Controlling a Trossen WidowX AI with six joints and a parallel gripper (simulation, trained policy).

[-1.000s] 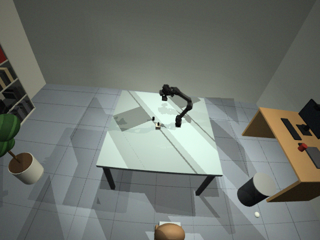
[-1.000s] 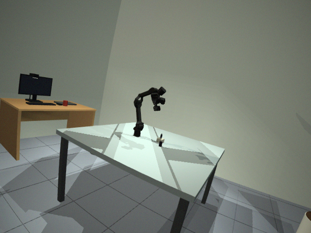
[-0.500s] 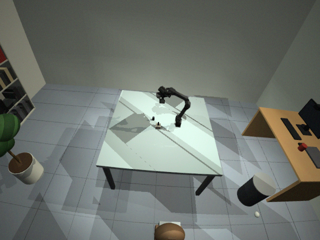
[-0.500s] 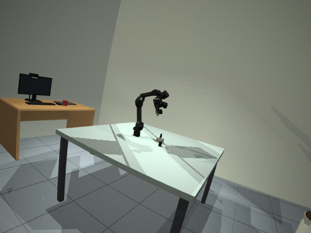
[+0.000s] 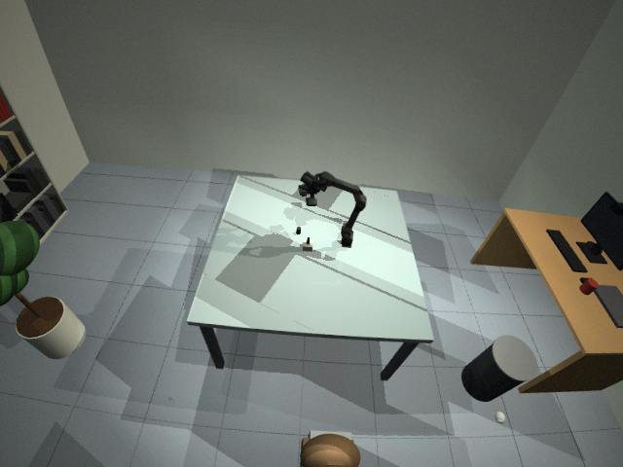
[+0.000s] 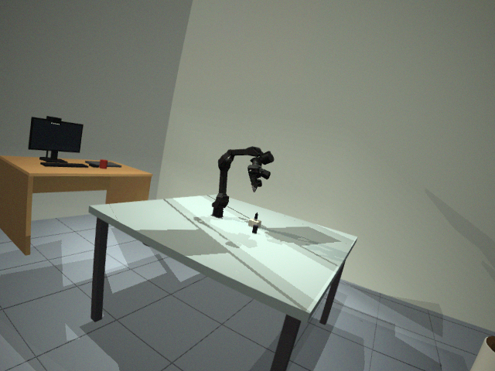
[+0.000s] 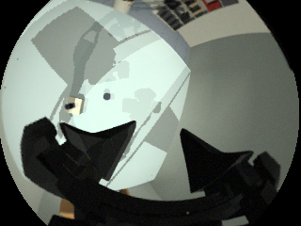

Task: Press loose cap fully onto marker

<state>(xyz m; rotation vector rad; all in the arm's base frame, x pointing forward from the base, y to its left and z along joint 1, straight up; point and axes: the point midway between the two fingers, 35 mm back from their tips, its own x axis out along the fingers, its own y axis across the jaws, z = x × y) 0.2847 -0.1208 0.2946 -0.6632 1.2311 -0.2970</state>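
The dark marker cap lies 24 cm below my gripper tip, 8 cm to the left of it and 2 cm ahead of it. Also, from my gripper tip: holder block: 25 cm below, 20 cm to the left, 4 cm behind.
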